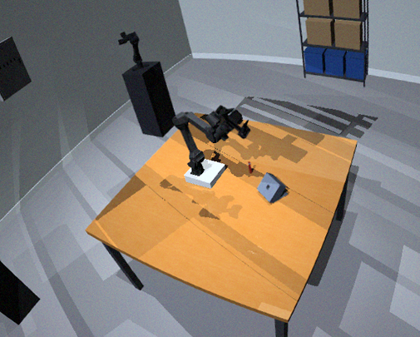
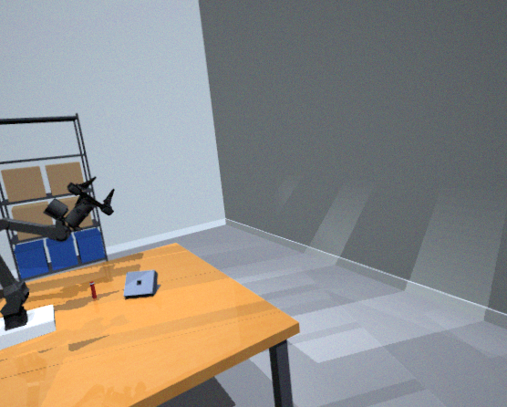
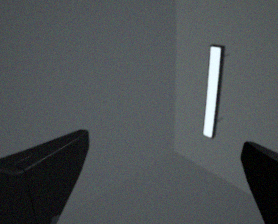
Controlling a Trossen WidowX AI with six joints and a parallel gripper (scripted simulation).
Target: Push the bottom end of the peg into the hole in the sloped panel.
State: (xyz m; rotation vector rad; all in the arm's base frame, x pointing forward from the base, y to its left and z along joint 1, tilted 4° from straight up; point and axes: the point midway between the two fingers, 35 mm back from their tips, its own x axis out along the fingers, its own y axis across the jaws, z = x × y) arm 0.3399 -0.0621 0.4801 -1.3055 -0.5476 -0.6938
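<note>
The red peg lies 11 cm behind my gripper tip, 18 cm to the left of it and 48 cm below it. From my gripper tip the other things lie so: sloped panel (8 cm ahead, 6 cm to the left, 49 cm below).
</note>
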